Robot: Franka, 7 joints.
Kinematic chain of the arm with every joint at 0, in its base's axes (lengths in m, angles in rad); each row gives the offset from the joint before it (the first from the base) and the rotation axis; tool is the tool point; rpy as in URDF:
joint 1: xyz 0 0 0.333 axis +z
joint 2: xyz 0 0 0 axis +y
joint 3: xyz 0 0 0.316 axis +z
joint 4: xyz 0.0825 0 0 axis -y
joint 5: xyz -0.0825 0 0.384 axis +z
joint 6: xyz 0 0 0 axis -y
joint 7: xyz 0.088 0 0 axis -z
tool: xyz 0 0 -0.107 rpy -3.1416 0 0
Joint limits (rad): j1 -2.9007..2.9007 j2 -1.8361..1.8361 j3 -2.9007..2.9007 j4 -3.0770..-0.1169 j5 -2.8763..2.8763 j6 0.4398..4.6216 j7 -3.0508..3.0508
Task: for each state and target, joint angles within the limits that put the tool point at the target. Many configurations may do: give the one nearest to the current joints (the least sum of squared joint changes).
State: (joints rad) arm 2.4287 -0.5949 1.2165 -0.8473 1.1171 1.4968 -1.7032
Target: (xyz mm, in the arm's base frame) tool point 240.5 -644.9 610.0
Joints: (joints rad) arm 2.6107 -0.9638 1.4893 -0.9470 1.1090 1.3240 -1.7032
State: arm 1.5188 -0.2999 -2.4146 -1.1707 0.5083 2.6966 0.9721
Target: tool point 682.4 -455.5 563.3
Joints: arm 2.2757 -0.9905 -2.3487 -0.6936 0.4325 2.6855 0.9721
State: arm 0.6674 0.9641 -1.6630 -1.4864 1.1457 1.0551 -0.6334
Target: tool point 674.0 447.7 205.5
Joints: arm 0.9963 1.5263 -1.3478 -0.7096 1.4307 1.7842 -0.6334
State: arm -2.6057 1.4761 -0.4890 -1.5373 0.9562 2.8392 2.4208
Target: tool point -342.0 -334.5 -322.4
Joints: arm -2.3476 1.8361 0.0151 -1.1198 0.7523 2.6342 2.4208
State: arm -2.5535 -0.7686 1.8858 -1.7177 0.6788 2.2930 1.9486
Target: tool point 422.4 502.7 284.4
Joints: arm -1.7599 -0.5801 2.5287 -1.7471 0.7074 2.1257 1.9486
